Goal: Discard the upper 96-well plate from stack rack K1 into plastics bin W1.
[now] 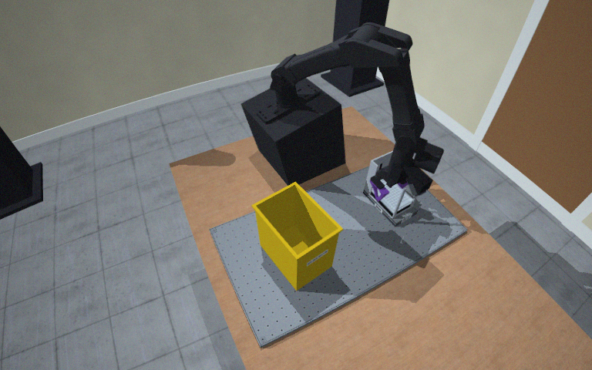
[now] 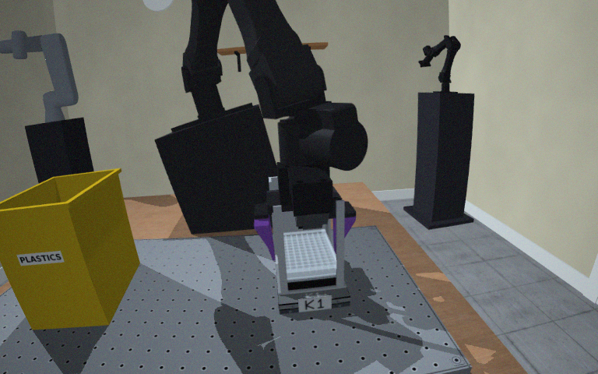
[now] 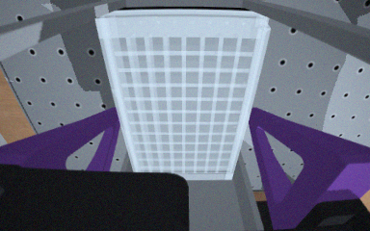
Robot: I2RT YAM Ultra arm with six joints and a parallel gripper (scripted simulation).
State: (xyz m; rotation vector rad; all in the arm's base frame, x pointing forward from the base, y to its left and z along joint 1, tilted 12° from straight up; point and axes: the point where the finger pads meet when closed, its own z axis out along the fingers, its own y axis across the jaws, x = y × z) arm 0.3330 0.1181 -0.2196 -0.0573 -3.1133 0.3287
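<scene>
My hand is 1 cm above the black plate. Round my hand: yellow plastics bin W1: 35 cm to the right, 5 cm above, 1 cm ahead.
</scene>
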